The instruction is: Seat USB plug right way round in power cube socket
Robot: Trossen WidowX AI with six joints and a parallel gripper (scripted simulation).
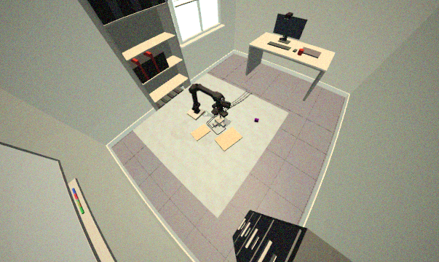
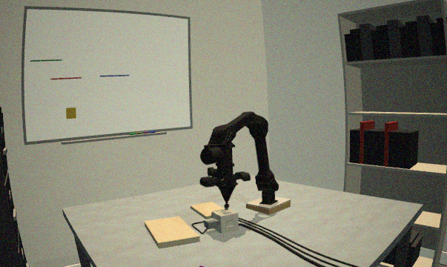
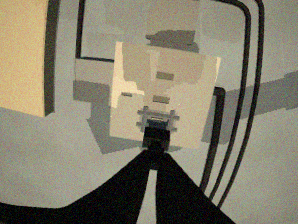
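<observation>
Now: gripper tip 20 mm above the dark USB plug. From my gripper tip the other things lie so: purple cube: 340 mm ahead, 190 mm to the left, 110 mm below.
</observation>
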